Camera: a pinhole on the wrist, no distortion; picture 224 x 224 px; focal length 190.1 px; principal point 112.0 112.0 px. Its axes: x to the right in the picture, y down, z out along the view. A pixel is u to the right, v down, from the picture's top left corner.
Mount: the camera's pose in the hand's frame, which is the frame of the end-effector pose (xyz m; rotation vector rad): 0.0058 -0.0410 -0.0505 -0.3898 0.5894 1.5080
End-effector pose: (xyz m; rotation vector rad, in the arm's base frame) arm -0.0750 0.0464 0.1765 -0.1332 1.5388 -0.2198
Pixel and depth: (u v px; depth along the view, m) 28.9 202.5 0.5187
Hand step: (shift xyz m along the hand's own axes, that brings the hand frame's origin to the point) -0.1689 0.0885 0.5275
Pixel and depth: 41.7 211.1 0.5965
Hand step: -0.2233 0.1416 0.5940
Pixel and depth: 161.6 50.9 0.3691
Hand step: 0.1646 0.2475 0.1756
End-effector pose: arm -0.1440 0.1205 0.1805 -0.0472 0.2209 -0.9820
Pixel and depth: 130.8 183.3 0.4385
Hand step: -0.1061 0.2572 0.2956
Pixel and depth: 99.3 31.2 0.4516
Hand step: 0.2516 0.1900 0.3071
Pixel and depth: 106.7 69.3 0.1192
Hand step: 0.0468 0.0247 0.0440
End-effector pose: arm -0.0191 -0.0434 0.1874 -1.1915 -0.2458 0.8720
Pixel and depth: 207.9 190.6 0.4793
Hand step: -0.1414 0.4433 0.2164
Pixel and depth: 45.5 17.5 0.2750
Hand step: 0.1778 0.0357 0.2104
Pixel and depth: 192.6 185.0 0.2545
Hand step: -0.0642 0.1992 0.1023
